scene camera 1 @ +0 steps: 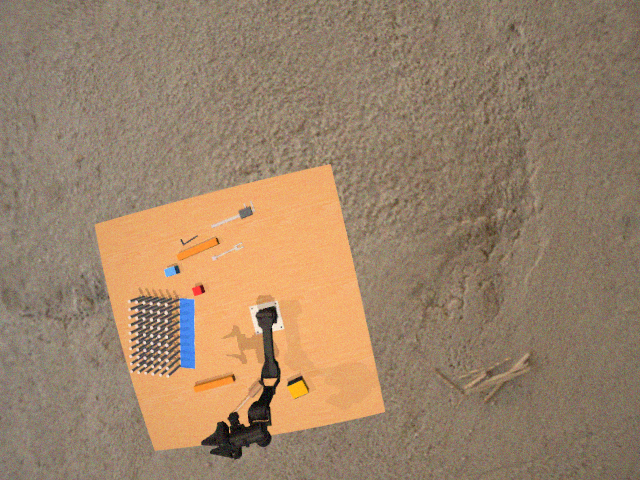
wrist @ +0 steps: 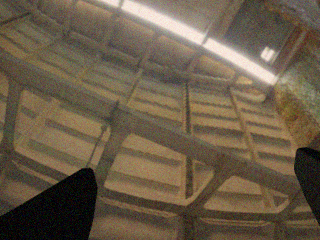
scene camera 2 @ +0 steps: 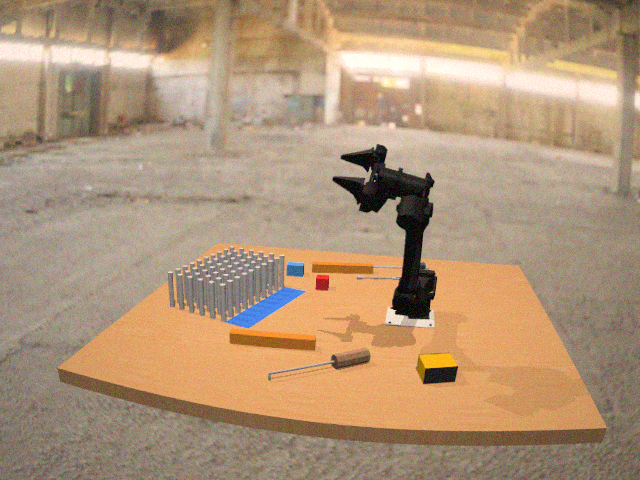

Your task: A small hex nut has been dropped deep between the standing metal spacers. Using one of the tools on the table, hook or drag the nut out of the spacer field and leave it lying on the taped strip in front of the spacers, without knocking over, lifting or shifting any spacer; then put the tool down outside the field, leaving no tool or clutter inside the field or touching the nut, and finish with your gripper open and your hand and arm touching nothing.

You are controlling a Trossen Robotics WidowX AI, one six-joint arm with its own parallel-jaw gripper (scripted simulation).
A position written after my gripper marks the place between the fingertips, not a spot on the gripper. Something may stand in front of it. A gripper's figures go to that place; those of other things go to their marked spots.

Labels:
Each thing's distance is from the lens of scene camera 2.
my gripper [scene camera 2: 336,167]: 128 cm
wooden-handled rod tool [scene camera 2: 344,359]: 132 cm
orange bar [scene camera 2: 242,337]: 144 cm
blue taped strip [scene camera 2: 254,314]: 165 cm
The marked spots on the orange bar and the blue taped strip are 22 cm apart.

